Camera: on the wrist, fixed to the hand. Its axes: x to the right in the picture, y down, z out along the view.
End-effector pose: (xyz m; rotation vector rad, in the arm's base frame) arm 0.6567 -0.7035 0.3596 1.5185 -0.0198 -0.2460
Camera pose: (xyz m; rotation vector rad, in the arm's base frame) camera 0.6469 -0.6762 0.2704 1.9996 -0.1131 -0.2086
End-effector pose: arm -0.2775 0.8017 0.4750 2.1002 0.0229 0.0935
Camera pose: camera -0.2797 0.8726 0.4137 2.5863 0.0044 0.1327
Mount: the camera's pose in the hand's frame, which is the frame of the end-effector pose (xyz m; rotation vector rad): -0.0018 -0.0887 -0.0303 0.4857 0.0079 0.0437
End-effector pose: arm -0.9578 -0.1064 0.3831 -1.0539 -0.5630 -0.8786
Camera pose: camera -1.0331 -0.1529 0.4140 -0.6181 -0.7012 -0.6606
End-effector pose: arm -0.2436 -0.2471 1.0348 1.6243 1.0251 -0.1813
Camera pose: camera -0.3179 -0.2248 0.9822 2.0830 0.9991 -0.4198
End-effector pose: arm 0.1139 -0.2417 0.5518 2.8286 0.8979 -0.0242
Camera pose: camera 0.0604 -0.1663 0.5676 -2.7335 -0.7788 0.2154
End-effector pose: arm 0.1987 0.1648 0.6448 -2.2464 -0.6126 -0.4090
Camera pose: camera 0.1460 0.1947 0.7163 -1.7895 -0.5851 -0.2169
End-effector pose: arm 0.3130 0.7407 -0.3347 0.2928 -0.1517 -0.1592
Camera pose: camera 0.3046 0.6655 -0.3901 0.7732 -0.1880 -0.0757
